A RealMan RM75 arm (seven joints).
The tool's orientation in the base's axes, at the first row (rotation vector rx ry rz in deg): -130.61, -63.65, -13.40
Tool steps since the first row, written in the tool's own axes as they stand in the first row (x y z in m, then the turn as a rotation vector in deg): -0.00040, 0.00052, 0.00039, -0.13, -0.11, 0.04; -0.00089, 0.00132, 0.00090, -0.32, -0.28, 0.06; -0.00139, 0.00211, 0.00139, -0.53, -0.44, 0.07; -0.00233, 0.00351, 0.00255, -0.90, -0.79, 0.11; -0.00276, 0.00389, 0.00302, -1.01, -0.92, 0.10; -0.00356, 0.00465, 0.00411, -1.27, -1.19, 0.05; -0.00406, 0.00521, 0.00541, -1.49, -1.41, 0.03; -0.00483, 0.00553, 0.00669, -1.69, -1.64, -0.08; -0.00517, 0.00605, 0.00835, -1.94, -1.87, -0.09; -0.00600, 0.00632, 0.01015, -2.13, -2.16, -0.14; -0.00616, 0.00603, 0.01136, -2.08, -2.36, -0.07; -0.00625, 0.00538, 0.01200, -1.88, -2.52, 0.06; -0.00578, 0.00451, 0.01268, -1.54, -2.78, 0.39
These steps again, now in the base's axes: 0.00011, -0.00029, -0.00070, -0.17, -0.01, -0.04; 0.00036, -0.00071, -0.00165, -0.42, -0.04, -0.06; 0.00060, -0.00113, -0.00258, -0.68, -0.10, -0.08; 0.00096, -0.00176, -0.00450, -1.19, -0.15, -0.11; 0.00094, -0.00196, -0.00521, -1.36, -0.17, -0.09; 0.00090, -0.00223, -0.00674, -1.72, -0.24, -0.03; 0.00089, -0.00208, -0.00823, -2.03, -0.29, -0.01; 0.00053, -0.00201, -0.00971, -2.32, -0.38, 0.10; 0.00055, -0.00153, -0.01142, -2.66, -0.44, 0.11; 0.00006, -0.00117, -0.01333, -3.00, -0.45, 0.20; -0.00038, -0.00044, -0.01425, -3.12, -0.28, 0.25; -0.00099, 0.00018, -0.01453, -3.13, 0.00, 0.29; -0.00142, 0.00130, -0.01452, -3.14, 0.54, 0.27
